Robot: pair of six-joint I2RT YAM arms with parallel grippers.
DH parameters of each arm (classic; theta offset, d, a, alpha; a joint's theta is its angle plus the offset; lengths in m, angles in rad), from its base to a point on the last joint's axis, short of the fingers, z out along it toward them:
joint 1: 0 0.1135 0.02 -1.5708
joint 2: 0 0 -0.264 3.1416
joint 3: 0.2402 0 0.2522 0
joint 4: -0.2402 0 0.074 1.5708
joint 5: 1.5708 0 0 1.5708
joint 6: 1.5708 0.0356 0 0
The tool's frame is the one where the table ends.
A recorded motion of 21 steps. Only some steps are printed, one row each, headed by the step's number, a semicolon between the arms.
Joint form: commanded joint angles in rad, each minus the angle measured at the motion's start. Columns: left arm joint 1, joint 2, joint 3, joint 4, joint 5, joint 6; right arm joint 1, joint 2, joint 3, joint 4, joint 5, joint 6.
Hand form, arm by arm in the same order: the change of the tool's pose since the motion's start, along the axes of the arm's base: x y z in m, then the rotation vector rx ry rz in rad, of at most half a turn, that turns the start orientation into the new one. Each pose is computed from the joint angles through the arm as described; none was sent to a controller.
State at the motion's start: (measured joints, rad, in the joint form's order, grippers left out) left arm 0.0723 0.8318 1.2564 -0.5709 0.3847 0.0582; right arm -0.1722 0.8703 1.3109 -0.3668 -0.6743 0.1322
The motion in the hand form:
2: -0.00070 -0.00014 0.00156 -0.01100 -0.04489 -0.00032; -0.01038 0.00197 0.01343 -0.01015 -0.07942 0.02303
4: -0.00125 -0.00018 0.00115 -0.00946 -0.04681 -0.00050; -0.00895 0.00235 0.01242 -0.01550 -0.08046 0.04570
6: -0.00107 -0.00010 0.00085 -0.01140 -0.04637 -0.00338; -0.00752 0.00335 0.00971 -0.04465 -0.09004 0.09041
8: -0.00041 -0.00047 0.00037 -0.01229 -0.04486 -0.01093; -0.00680 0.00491 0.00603 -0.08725 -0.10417 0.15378
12: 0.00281 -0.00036 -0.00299 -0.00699 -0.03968 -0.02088; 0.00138 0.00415 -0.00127 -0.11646 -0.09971 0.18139
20: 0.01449 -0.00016 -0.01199 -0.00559 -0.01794 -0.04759; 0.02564 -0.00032 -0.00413 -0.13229 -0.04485 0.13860
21: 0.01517 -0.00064 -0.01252 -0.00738 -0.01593 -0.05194; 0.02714 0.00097 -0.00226 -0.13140 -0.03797 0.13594
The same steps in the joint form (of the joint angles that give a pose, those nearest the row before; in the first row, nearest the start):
2: -0.0002 -0.0127 -0.0200 0.0570 0.0018 -0.0152; -0.0042 -0.0144 0.0236 0.0477 -0.0266 0.0089
4: -0.0002 -0.0157 -0.0231 0.0586 0.0018 -0.0137; -0.0041 -0.0113 0.0190 0.0554 -0.0496 0.0059
6: 0.0013 -0.0157 -0.0246 0.0601 0.0064 -0.0152; -0.0042 -0.0098 0.0084 0.0630 -0.0972 -0.0232
8: -0.0002 -0.0142 -0.0261 0.0616 0.0125 -0.0152; -0.0041 -0.0098 -0.0039 0.0646 -0.1643 -0.0690
12: 0.0014 -0.0096 -0.0383 0.0707 0.0233 -0.0076; -0.0042 0.0055 -0.0239 0.0708 -0.1941 -0.1106
20: 0.0028 0.0149 -0.0660 0.0984 0.0509 0.0001; 0.0019 0.0866 0.0174 0.0293 -0.1434 -0.1567
21: -0.0001 0.0165 -0.0675 0.0999 0.0525 -0.0014; 0.0126 0.0960 0.0327 0.0156 -0.1297 -0.1582

